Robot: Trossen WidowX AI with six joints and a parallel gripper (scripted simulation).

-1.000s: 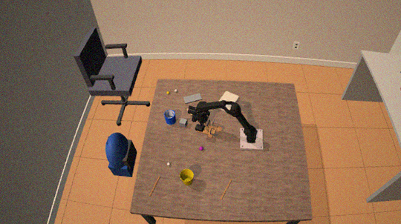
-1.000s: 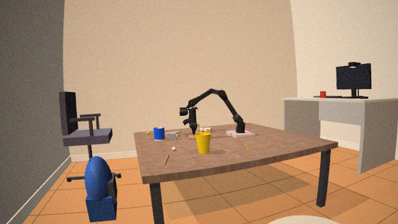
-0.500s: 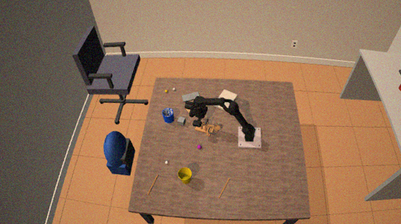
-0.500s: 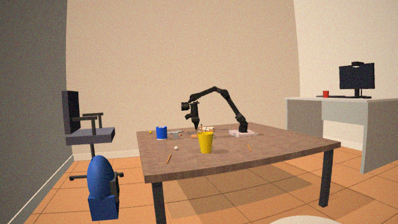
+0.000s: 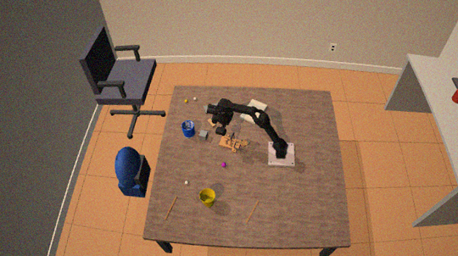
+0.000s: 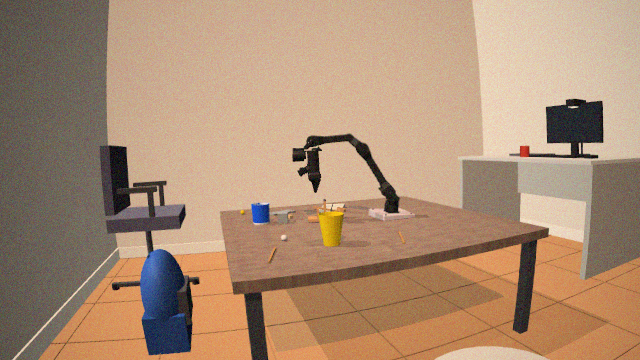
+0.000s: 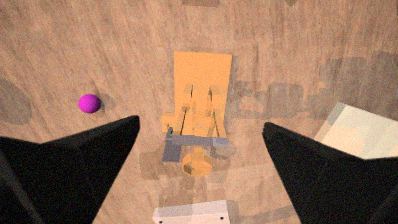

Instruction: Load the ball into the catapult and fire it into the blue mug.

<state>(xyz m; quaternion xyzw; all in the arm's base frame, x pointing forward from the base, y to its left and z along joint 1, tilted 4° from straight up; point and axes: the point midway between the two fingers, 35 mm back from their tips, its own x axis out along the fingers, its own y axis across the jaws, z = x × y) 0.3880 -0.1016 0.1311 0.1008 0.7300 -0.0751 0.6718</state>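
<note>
My gripper tip is now 190 mm to the right of the purple ball and 130 mm above it. From my gripper tip the other things lie so: wooden catapult: 60 mm behind, 40 mm to the left, 100 mm below; then grey block: 160 mm ahead, 40 mm to the right, 120 mm below; then wood block: 120 mm ahead, 170 mm to the right, 140 mm below.
</note>
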